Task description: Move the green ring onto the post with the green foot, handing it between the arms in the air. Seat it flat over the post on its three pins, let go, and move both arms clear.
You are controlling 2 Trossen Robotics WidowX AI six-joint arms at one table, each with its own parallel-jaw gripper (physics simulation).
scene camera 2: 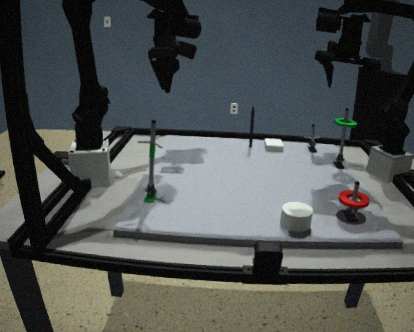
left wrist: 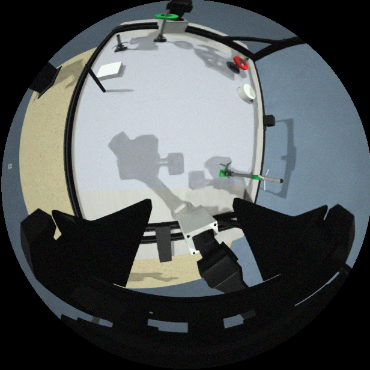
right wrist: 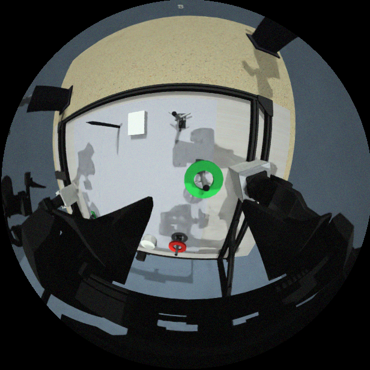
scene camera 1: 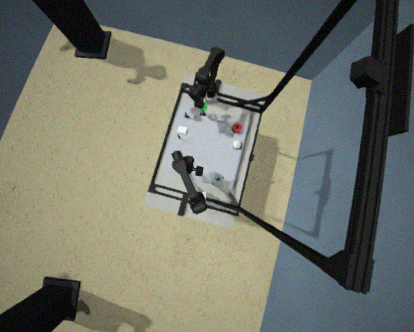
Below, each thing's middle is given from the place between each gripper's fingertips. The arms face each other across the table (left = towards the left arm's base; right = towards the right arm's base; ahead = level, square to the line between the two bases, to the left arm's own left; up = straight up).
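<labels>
Left gripper 80 mm above the green ring [right wrist: 202, 165], 520 mm to the left of it, 10 mm past it.
Right hand 10 mm past the ring, 10 mm to the left of it, 100 mm above it.
</labels>
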